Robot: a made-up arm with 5 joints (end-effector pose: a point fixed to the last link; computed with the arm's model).
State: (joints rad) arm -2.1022 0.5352 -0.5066 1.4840 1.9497
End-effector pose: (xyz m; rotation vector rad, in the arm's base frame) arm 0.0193 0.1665 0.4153 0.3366 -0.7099 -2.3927
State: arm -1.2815 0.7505 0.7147 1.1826 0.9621
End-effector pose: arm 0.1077 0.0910 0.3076 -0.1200 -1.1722 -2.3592
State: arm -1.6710 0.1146 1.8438 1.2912 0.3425
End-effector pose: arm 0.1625 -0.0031 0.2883 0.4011 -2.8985 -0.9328
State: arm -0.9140 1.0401 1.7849 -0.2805 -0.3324
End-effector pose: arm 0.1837 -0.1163 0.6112 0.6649 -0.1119 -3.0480
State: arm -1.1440 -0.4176 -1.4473 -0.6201 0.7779
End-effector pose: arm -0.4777 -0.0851 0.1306 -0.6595 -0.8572 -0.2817
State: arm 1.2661 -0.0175 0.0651 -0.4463 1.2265
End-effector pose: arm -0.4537 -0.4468 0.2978 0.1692 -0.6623 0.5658
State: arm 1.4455 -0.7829 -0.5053 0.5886 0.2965
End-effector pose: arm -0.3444 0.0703 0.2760 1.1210 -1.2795 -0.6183
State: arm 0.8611 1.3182 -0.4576 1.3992 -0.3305
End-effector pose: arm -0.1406 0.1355 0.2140 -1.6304 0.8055 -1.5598
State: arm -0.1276 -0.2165 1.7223 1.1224 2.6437
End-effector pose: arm -0.4610 0.1847 0.5103 0.7488 -0.3859 -1.2483
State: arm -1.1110 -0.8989 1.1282 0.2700 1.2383
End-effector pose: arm -0.2194 0.2055 0.5262 -2.0415 1.6350 1.0996
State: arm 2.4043 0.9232 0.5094 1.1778 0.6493
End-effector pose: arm 0.1780 -0.3608 0.3848 0.3791 2.8436 -0.4956
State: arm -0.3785 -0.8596 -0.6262 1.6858 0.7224
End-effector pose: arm -0.0853 -0.4694 0.4152 -0.6401 -1.2629 1.7052
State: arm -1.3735 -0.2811 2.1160 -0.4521 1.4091
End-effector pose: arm -0.4209 0.0925 0.1573 1.3574 -1.1538 -0.4512
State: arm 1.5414 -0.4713 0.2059 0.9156 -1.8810
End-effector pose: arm -0.5413 -0.0160 0.6720 -2.6486 0.6275 0.8990
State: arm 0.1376 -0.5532 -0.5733 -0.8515 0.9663
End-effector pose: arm -0.5280 -0.0070 0.4869 -0.2377 -0.0977 -0.4115
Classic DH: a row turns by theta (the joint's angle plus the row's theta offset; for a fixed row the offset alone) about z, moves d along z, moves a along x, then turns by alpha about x. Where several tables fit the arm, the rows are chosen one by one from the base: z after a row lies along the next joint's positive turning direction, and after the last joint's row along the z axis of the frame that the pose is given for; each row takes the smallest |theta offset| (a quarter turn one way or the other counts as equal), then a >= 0, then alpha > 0; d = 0 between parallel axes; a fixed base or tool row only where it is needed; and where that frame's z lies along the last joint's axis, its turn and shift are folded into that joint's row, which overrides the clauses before.
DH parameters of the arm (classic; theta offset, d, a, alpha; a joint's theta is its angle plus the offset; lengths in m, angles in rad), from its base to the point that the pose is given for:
base (fixed): -1.5708 0.38 0.19 -1.5708
joint 1: 0 -0.17 -0.05 1.5708
joint 2: 0.0605 0.0472 0.0112 1.2135
joint 3: 0 0.022 -0.0024 -1.2135
joint 4: -0.0605 -0.0149 -0.06 1.5708
joint 5: -0.7138 0.1815 0.395 -0.7328
tool (fixed): 2.732 -0.0423 0 0

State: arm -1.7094 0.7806 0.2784 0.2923 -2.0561
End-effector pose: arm -0.6030 -0.3638 0.3724 0.3772 -0.0079 0.2990
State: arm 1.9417 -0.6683 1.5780 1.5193 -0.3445
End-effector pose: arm -0.1613 -0.1828 0.0020 2.0091 -0.9184 1.7948
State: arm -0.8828 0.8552 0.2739 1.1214 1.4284
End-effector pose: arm 0.0687 0.1032 0.5472 0.1938 -0.0248 -2.5256
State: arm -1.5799 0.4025 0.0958 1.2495 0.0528
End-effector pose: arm 0.0766 -0.3928 0.4926 0.1557 1.0399 1.9620
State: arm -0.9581 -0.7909 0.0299 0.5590 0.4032
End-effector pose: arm -0.4081 -0.3928 0.4979 -1.1731 -0.4045 1.1192
